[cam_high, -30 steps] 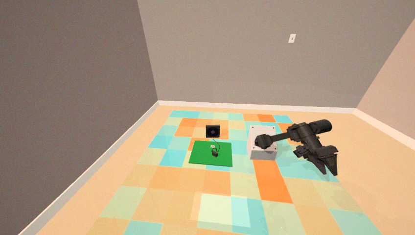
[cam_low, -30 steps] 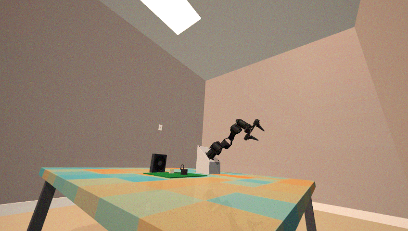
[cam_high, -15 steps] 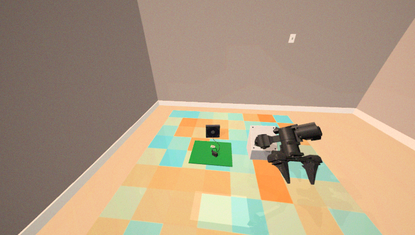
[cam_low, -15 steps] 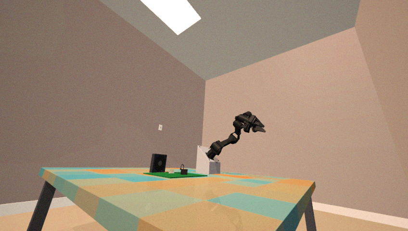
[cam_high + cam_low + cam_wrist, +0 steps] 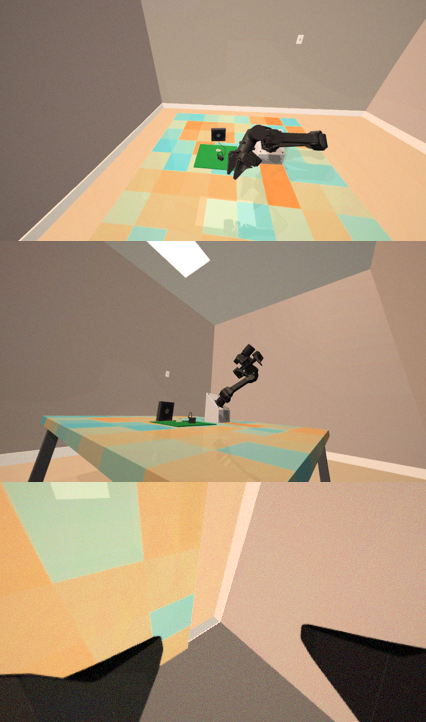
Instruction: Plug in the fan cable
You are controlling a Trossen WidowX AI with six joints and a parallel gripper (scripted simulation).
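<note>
Now: the black plug 11 cm ahead of my gripper tip, 36 cm to the right of it and 28 cm below it. Round my gripper tip: green board (14 cm ahead, 39 cm to the right, 31 cm below); black fan (17 cm ahead, 57 cm to the right, 24 cm below).
</note>
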